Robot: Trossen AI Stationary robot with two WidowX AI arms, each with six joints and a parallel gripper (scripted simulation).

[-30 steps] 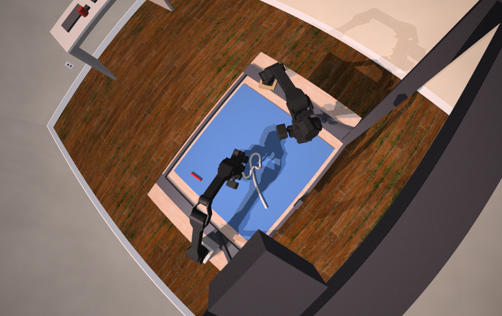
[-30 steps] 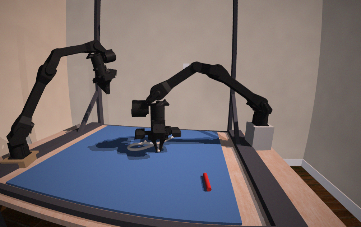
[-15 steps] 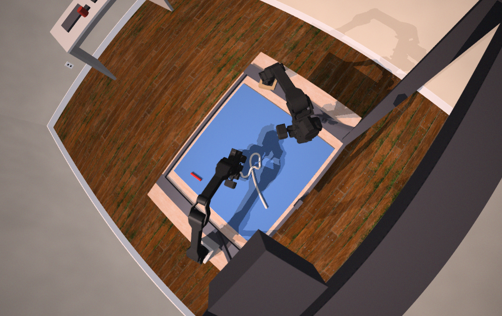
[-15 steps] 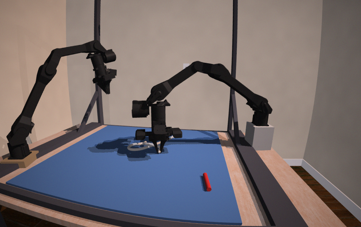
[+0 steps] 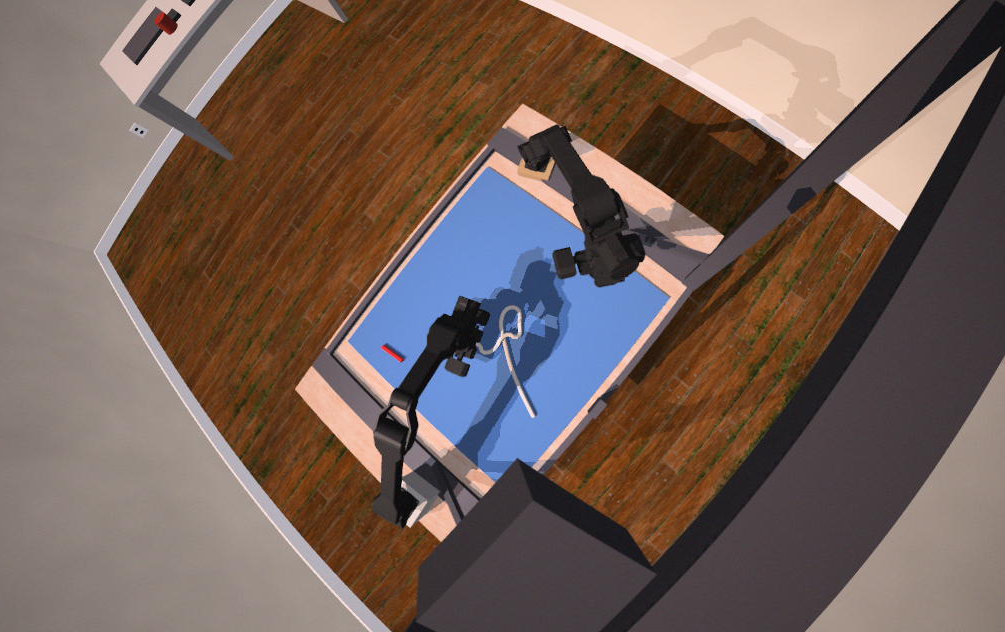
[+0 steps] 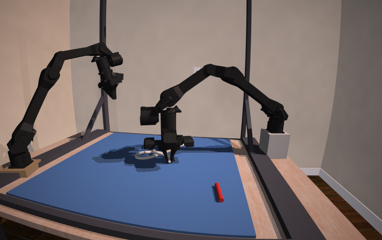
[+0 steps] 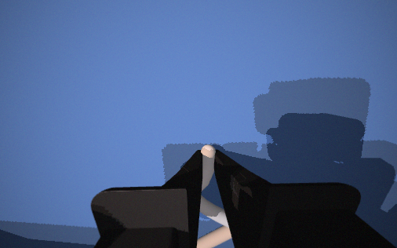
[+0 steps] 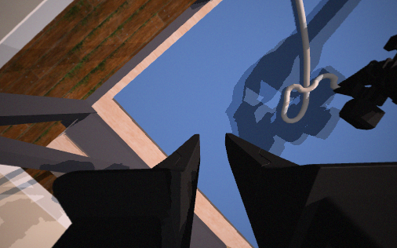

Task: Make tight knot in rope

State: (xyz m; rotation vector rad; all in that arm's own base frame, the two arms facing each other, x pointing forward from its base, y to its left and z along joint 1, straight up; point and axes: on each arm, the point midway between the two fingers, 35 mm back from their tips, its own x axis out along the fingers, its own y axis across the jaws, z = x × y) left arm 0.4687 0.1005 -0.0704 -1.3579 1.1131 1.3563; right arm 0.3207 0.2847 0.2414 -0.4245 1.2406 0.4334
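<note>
The blue mat is 80 mm to the right of my left hand, 40 mm below it and 40 mm behind it. Round my left hand: red cylinder (230 mm ahead, 120 mm to the left, 30 mm below).
</note>
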